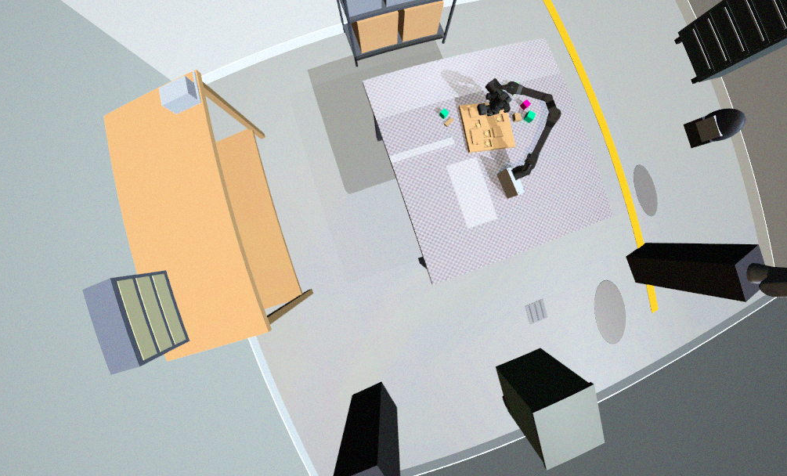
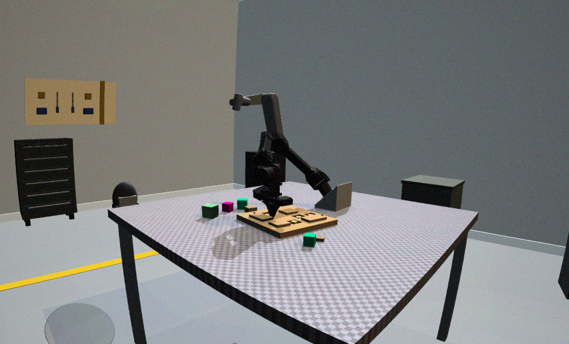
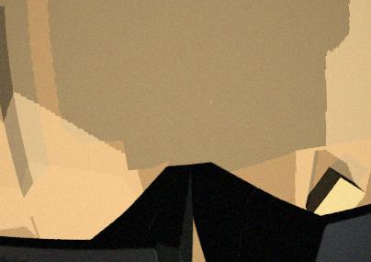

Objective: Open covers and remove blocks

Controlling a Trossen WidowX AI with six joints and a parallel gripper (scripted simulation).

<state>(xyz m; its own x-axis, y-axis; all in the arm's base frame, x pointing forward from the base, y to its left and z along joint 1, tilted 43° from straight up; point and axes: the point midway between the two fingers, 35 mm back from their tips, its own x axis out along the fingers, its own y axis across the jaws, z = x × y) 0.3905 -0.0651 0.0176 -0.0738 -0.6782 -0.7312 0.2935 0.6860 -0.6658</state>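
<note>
Now: the puzzle board 40 mm to the left of my gripper tip and 40 mm behind it. Round my gripper tip: magenta block: 270 mm to the right, 30 mm behind; light green block: 260 mm to the right, 90 mm ahead.
</note>
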